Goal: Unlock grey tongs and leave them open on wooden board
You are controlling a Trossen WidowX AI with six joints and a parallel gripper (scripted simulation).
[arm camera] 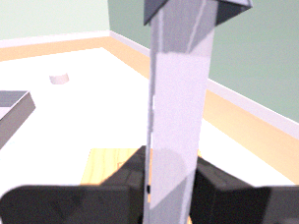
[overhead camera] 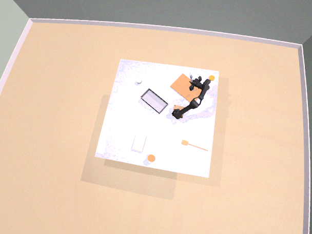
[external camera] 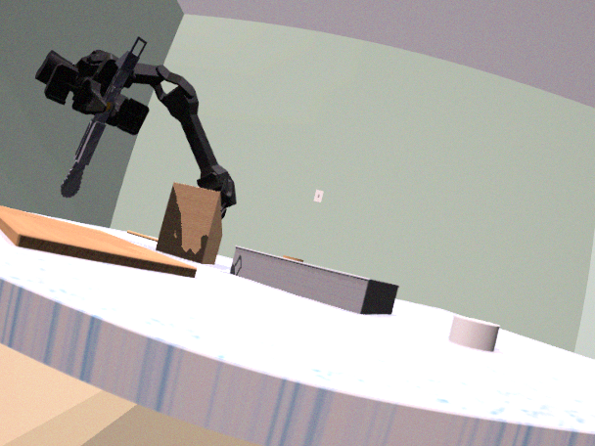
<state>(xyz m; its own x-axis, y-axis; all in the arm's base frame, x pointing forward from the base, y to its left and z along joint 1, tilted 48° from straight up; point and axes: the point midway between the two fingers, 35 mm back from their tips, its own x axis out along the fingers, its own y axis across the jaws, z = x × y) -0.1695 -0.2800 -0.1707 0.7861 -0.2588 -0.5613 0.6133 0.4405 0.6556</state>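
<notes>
My gripper tip is now 210 mm above the wooden board. Round my gripper tip: grey roasting tin: 400 mm ahead, 190 mm to the left, 190 mm below; then white cylinder: 610 mm ahead, 70 mm to the right, 200 mm below; then orange disc: 300 mm behind, 160 mm to the right, 210 mm below.
</notes>
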